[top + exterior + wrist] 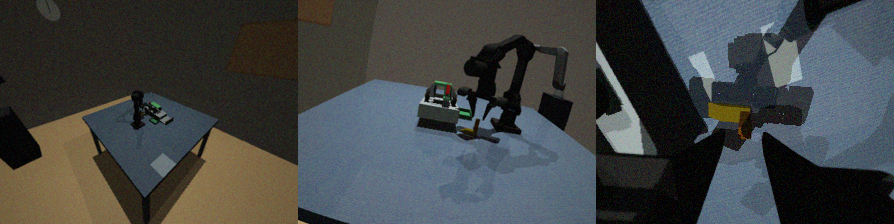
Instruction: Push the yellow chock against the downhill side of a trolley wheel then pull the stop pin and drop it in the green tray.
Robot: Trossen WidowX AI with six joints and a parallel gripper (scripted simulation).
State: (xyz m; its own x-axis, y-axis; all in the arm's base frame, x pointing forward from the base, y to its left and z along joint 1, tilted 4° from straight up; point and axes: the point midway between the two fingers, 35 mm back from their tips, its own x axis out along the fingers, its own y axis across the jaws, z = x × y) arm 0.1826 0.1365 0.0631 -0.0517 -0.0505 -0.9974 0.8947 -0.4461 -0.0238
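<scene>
The yellow chock lies 20 mm ahead of my gripper tip, 10 mm to the right of it and 50 mm below it. Also, from my gripper tip: grey ramp: 150 mm ahead, 140 mm to the right, 20 mm below; then red-headed stop pin: 130 mm ahead, 30 mm to the right, 60 mm above; then green-topped trolley: 150 mm ahead, 130 mm to the right, 40 mm above.
</scene>
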